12 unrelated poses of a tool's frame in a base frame.
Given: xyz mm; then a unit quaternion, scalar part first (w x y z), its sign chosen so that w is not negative.
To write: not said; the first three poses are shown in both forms.
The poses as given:
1: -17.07 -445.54 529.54 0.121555 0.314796 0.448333 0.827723
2: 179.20 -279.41 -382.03 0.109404 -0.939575 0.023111 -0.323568
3: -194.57 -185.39 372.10 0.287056 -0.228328 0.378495 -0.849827
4: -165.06 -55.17 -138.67 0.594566 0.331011 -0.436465 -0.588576
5: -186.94 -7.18 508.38 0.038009 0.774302 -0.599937 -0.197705
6: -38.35 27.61 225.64 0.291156 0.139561 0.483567 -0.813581
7: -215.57 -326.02 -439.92 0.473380 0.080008 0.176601 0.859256
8: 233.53 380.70 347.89 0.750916 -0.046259 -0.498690 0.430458
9: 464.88 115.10 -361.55 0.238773 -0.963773 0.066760 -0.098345
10: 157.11 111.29 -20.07 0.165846 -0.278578 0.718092 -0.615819
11: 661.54 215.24 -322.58 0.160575 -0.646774 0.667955 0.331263
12: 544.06 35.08 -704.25 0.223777 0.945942 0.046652 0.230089
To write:
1: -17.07 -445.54 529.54 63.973 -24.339 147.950
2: 179.20 -279.41 -382.03 -163.951 -37.083 -8.232
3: -194.57 -185.39 372.10 -51.808 -9.833 -137.887
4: -165.06 -55.17 -138.67 66.219 -7.433 -94.271
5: -186.94 -7.18 508.38 162.141 15.103 -77.924
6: -38.35 27.61 225.64 -55.037 30.576 -156.828
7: -215.57 -326.02 -439.92 22.297 1.702 122.633
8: 233.53 380.70 347.89 -45.027 -45.164 79.208
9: 464.88 115.10 -361.55 -151.355 -9.072 -10.246
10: 157.11 111.29 -20.07 -100.810 -6.023 -142.576
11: 661.54 215.24 -322.58 162.144 40.017 -98.394
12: 544.06 35.08 -704.25 150.740 -24.483 12.130
